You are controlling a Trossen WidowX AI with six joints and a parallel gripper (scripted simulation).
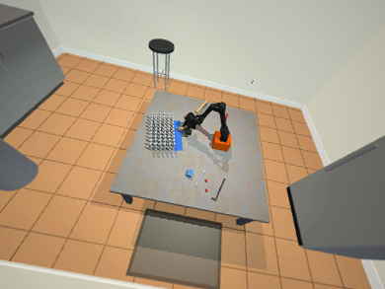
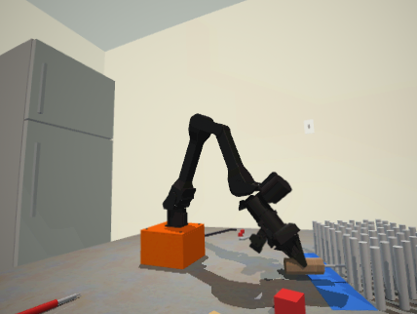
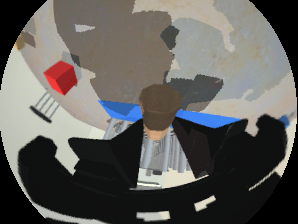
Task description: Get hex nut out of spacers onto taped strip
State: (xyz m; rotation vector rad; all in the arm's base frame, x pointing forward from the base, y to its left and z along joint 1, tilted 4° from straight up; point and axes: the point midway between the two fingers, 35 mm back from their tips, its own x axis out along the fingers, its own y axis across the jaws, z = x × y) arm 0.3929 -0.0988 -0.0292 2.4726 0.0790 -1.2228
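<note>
Right now my gripper tip is 40 mm short of the blue taped strip, 60 mm to the right of it and 30 mm above it. Round my gripper tip: hex nut (210 mm ahead, 50 mm to the left, 30 mm below); red cube (30 mm behind, 190 mm to the right, 10 mm below); wooden-handled tool (100 mm ahead, 20 mm to the left, 10 mm below).
</note>
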